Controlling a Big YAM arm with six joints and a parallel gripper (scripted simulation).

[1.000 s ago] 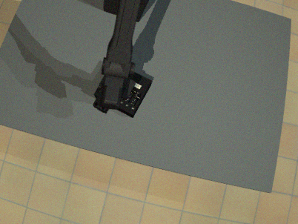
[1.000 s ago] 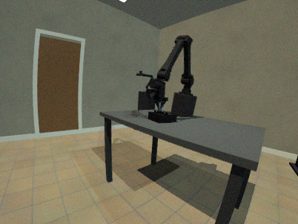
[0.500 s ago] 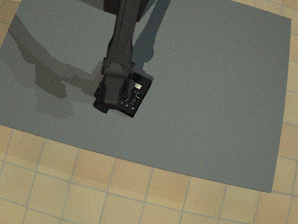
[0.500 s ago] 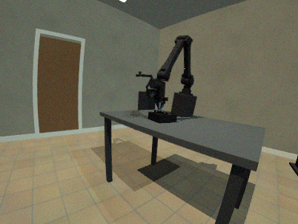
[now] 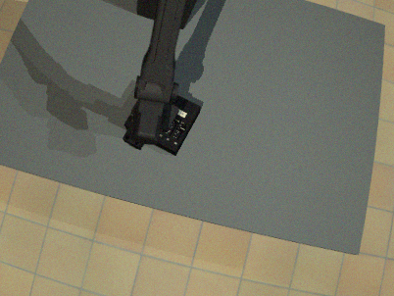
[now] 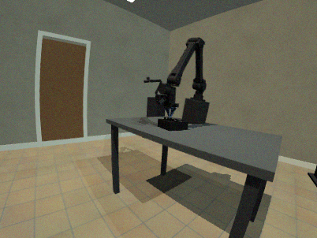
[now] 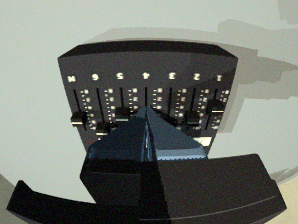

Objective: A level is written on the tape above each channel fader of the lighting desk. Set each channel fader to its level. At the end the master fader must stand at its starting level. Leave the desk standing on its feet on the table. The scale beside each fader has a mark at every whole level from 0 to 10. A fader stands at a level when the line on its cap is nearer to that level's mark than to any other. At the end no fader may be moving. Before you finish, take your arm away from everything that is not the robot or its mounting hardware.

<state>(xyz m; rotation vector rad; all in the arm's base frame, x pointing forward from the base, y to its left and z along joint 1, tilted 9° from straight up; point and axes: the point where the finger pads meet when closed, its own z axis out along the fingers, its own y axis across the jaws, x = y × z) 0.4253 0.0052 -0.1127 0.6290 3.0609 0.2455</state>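
The fader cap 4 is 10 mm behind my hand, 10 mm to the left of it and 20 mm below it. The rest, counted from my hand: fader cap 1 (30 mm behind, 60 mm to the right, 20 mm below); then master fader cap (10 mm ahead, 70 mm to the left, 20 mm below); then fader cap 5 (20 mm to the left, 20 mm below).
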